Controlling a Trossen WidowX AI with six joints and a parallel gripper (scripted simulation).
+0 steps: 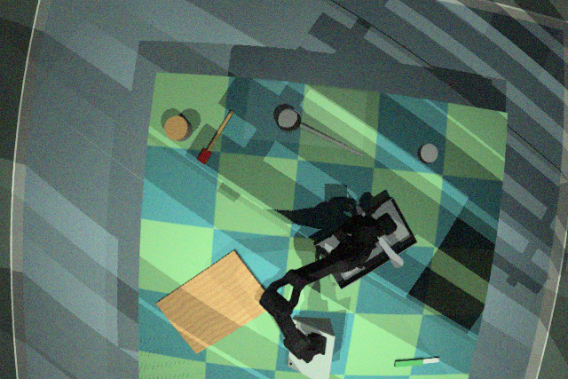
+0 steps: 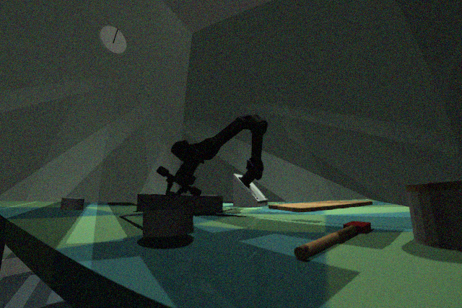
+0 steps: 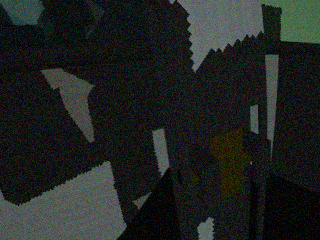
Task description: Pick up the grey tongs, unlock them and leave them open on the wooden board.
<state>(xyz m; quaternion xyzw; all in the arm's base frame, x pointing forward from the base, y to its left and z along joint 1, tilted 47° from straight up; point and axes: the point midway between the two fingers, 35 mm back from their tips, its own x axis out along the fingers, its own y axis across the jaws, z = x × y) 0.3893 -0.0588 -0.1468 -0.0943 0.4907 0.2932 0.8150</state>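
Now: gripper tip 70 mm past the roasting tin and 20 mm to the right of it. Round my gripper tip: red-headed spatula: 230 mm ahead, 560 mm to the left, 30 mm below; then wooden board: 330 mm behind, 520 mm to the left, 30 mm below; then yellow lock piece: 10 mm ahead, 30 mm to the left, 30 mm above.
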